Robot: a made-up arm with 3 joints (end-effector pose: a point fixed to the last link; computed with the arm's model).
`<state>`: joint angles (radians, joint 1 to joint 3).
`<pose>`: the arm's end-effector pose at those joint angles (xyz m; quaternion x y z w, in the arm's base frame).
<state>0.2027 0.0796 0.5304</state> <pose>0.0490 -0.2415 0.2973 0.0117 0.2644 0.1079 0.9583</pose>
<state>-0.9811 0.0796 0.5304</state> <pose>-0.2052 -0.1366 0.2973 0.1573 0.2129 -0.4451 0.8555</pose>
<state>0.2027 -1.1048 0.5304</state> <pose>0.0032 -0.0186 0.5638 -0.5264 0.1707 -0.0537 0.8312</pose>
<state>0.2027 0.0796 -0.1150</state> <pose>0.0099 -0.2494 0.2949 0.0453 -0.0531 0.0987 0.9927</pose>
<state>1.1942 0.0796 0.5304</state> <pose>0.2290 -0.0912 0.2973 -0.1155 0.2382 0.5508 0.7916</pose>
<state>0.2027 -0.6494 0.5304</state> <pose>0.0283 -0.1404 0.4959 -0.3314 0.2160 0.0094 0.9184</pose>
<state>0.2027 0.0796 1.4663</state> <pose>0.0899 -0.2300 0.2596 -0.0382 0.6682 0.1016 0.7360</pose>
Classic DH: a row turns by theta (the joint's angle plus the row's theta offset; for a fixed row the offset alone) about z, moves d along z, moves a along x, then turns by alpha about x. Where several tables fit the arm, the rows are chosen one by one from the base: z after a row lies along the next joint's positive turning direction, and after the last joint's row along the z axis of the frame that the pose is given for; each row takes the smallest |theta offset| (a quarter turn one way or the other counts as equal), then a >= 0, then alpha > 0; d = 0 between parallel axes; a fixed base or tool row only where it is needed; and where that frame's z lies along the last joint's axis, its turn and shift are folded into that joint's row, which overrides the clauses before.
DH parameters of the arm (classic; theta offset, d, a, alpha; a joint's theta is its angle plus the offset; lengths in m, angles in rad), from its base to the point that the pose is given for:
joint 1: 1.5708 0.2614 0.0654 1.5708
joint 2: -1.5708 -0.0169 0.0002 -1.5708
joint 3: 1.5708 -0.308 0.0167 -1.5708
tool (fixed): 3.1416 0.0607 0 0

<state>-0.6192 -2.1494 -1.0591</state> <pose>0.0795 0.2459 0.5111 -0.7962 0.0022 0.2980 0.5266</pose>
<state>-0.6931 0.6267 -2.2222</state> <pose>-0.1411 -0.0837 0.0400 -0.1609 -0.8483 -0.4032 0.3032</pose>
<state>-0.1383 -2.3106 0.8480</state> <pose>0.0604 0.3064 0.4535 -0.8204 0.2233 -0.4009 0.3410</pose>
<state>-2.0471 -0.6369 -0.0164</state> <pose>-0.1142 0.0979 0.4930 -0.1696 0.2633 -0.8097 0.4964</pose>
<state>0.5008 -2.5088 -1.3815</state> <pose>-0.2191 0.2343 0.4477 -0.6605 -0.3736 0.6460 0.0823</pose>
